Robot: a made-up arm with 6 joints. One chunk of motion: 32 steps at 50 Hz.
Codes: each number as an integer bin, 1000 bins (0 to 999) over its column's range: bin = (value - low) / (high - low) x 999, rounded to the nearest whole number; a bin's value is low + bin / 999 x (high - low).
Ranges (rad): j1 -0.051..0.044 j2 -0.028..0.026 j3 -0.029..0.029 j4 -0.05..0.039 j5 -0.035..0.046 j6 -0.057..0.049
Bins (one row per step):
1: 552 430 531 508 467 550
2: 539 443 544 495 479 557
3: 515 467 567 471 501 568
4: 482 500 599 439 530 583
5: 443 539 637 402 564 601
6: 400 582 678 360 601 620
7: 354 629 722 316 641 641
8: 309 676 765 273 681 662
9: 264 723 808 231 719 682
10: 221 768 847 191 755 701
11: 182 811 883 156 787 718
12: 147 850 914 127 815 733
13: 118 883 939 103 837 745
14: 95 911 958 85 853 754
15: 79 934 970 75 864 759
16: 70 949 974 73 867 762
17: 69 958 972 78 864 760
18: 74 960 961 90 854 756
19: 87 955 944 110 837 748
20: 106 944 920 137 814 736
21: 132 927 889 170 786 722
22: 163 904 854 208 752 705
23: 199 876 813 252 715 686
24: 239 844 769 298 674 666
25: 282 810 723 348 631 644
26: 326 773 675 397 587 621
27: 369 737 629 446 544 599
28: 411 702 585 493 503 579
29: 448 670 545 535 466 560
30: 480 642 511 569 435 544
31: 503 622 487 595 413 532
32: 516 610 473 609 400 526
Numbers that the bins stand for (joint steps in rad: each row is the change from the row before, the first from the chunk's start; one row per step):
1: 0.00149 -0.00476 0.00183 -0.00474 0.00286 0.00136
2: 0.00026 -0.00405 0.00258 -0.00590 0.00384 0.00210
3: -0.00203 -0.00276 0.00392 -0.00804 0.00562 0.00327
4: -0.00516 -0.00097 0.00578 -0.01089 0.00797 0.00486
5: -0.00887 0.00114 0.00798 -0.01419 0.01073 0.00677
6: -0.01296 0.00346 0.01036 -0.01793 0.01373 0.00879
7: -0.01734 0.00600 0.01292 -0.02185 0.01697 0.01101
8: -0.02162 0.00854 0.01541 -0.02568 0.02022 0.01324
9: -0.02589 0.01108 0.01791 -0.02942 0.02330 0.01536
10: -0.02998 0.01351 0.02018 -0.03298 0.02622 0.01738
11: -0.03369 0.01584 0.02227 -0.03610 0.02881 0.01918
12: -0.03702 0.01795 0.02407 -0.03869 0.03108 0.02078
13: -0.03978 0.01973 0.02552 -0.04082 0.03286 0.02205
14: -0.04197 0.02124 0.02662 -0.04243 0.03416 0.02300
15: -0.04349 0.02249 0.02732 -0.04332 0.03505 0.02353
16: -0.04434 0.02330 0.02755 -0.04350 0.03530 0.02385
17: -0.04444 0.02378 0.02743 -0.04305 0.03505 0.02364
18: -0.04396 0.02389 0.02679 -0.04198 0.03424 0.02322
19: -0.04273 0.02362 0.02581 -0.04020 0.03286 0.02237
20: -0.04092 0.02303 0.02441 -0.03779 0.03100 0.02109
21: -0.03845 0.02211 0.02261 -0.03485 0.02873 0.01961
22: -0.03550 0.02086 0.02058 -0.03147 0.02597 0.01780
23: -0.03208 0.01935 0.01820 -0.02755 0.02297 0.01579
24: -0.02827 0.01762 0.01565 -0.02345 0.01965 0.01367
25: -0.02418 0.01578 0.01298 -0.01900 0.01616 0.01133
26: -0.02000 0.01378 0.01019 -0.01463 0.01259 0.00889
27: -0.01591 0.01184 0.00752 -0.01027 0.00911 0.00656
28: -0.01192 0.00995 0.00496 -0.00608 0.00578 0.00444
29: -0.00840 0.00822 0.00264 -0.00234 0.00278 0.00242
30: -0.00535 0.00670 0.00067 0.00069 0.00027 0.00072
31: -0.00317 0.00562 -0.00073 0.00301 -0.00151 -0.00055
32: -0.00193 0.00497 -0.00154 0.00426 -0.00257 -0.00119

